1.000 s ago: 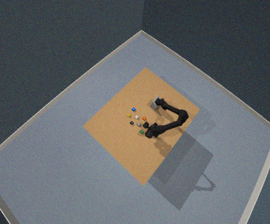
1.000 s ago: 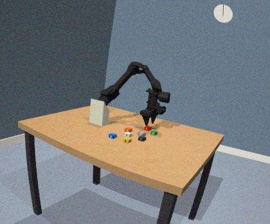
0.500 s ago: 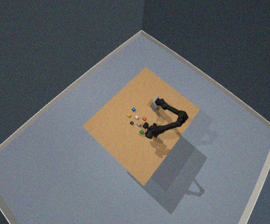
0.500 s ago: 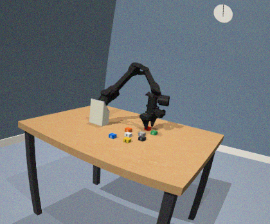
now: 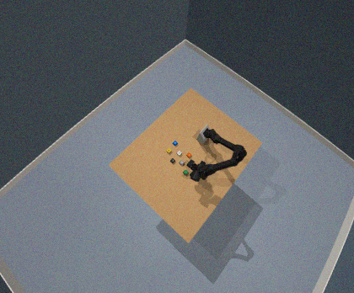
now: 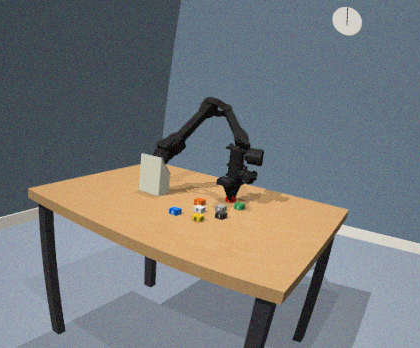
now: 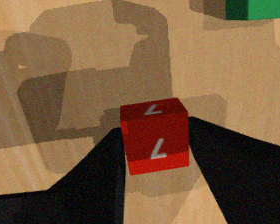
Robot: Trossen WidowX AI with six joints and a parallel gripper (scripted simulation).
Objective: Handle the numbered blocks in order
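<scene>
The red block is right at my gripper tip. Also, from my gripper tip: orange block (130 mm to the right, 80 mm behind); green block (60 mm to the right, 60 mm ahead); grey block (140 mm to the right, 20 mm ahead).
</scene>
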